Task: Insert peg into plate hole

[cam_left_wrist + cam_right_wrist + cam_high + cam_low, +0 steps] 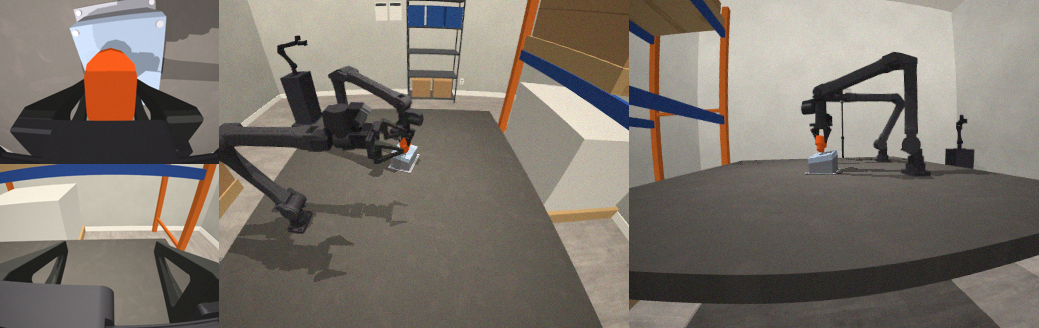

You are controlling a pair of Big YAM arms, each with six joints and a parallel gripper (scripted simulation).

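Right now my left hand is 10 mm to the right of the orange peg and 20 mm above it. Also, from my left hand: light-blue plate: 10 mm behind, 20 mm to the left, 80 mm below.
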